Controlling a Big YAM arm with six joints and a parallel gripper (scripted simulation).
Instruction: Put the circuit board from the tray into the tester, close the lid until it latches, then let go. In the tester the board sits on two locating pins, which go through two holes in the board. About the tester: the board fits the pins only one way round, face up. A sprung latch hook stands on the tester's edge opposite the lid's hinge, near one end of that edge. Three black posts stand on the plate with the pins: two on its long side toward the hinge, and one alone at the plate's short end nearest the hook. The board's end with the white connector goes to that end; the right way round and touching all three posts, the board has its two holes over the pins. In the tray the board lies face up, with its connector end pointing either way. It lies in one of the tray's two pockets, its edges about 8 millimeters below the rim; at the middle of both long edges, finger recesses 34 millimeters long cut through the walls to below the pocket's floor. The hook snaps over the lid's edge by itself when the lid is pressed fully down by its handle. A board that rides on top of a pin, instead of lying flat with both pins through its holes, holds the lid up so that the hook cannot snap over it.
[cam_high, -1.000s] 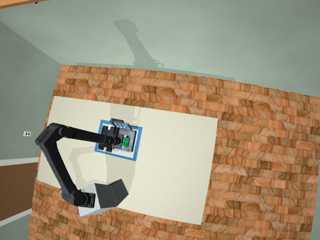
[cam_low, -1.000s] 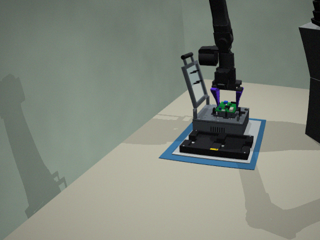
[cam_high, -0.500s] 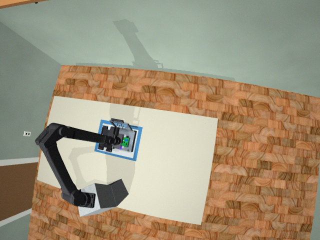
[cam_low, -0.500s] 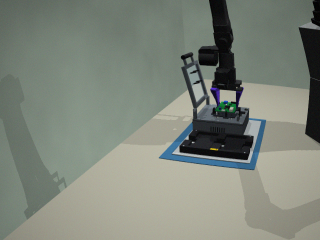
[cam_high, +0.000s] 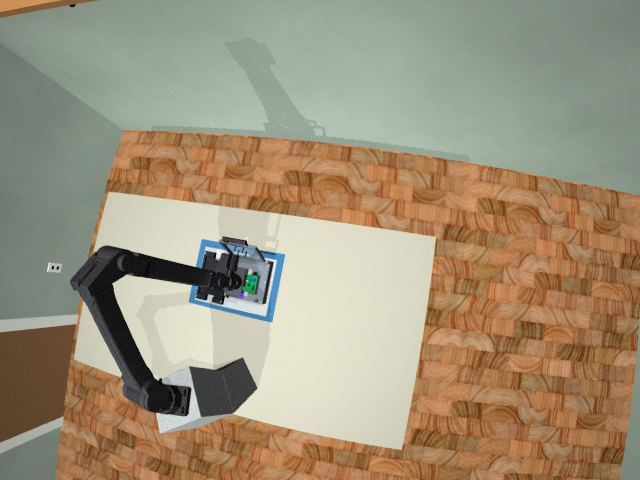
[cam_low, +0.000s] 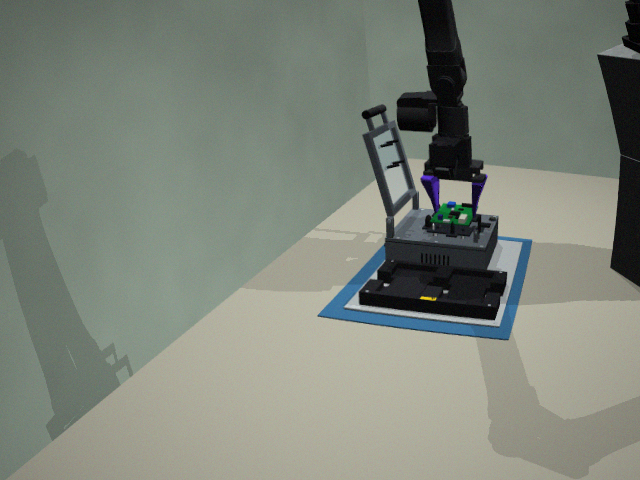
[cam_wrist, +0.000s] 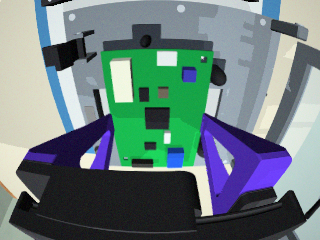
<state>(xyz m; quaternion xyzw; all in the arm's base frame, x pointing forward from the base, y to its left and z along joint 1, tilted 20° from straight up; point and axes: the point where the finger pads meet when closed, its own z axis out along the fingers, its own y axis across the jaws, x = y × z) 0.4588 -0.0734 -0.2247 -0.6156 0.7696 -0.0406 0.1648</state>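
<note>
My hand is right at the green circuit board. Round my hand: tester (40 mm ahead, 30 mm to the left, 20 mm above); tester lid (120 mm ahead, 20 mm to the right, 90 mm above); tester plate (10 mm ahead, 10 mm to the left, 20 mm below).
</note>
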